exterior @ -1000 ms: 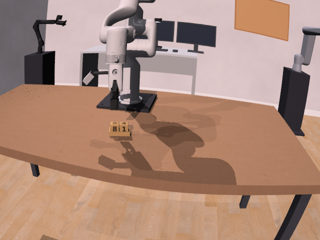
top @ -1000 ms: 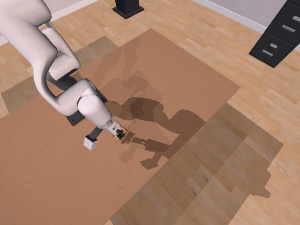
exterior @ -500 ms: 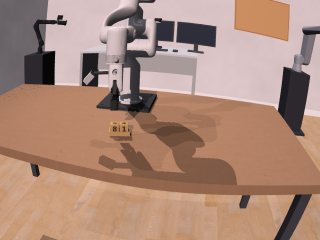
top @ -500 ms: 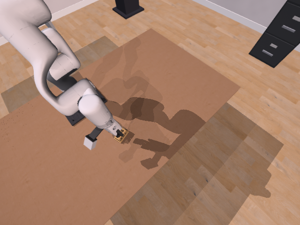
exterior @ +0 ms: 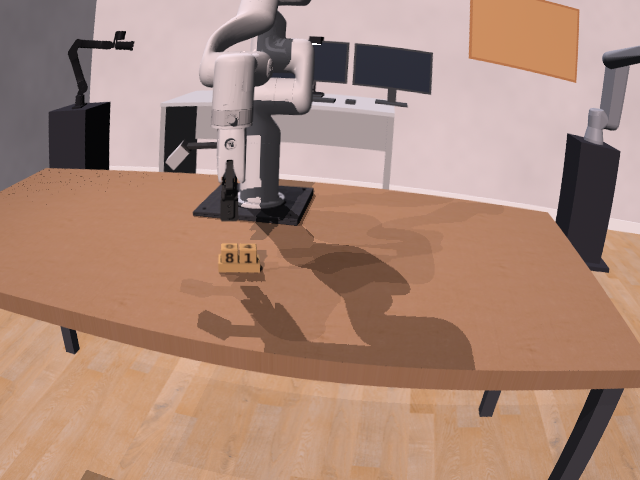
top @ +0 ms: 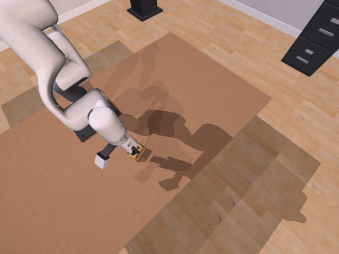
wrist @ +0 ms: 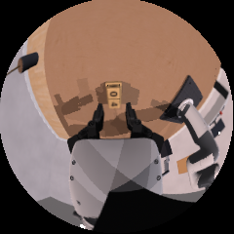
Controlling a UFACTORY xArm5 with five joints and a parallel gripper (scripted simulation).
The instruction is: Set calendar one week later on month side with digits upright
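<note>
The wooden calendar tray lies 11 cm below my hand and 2 cm to the left of it.
</note>
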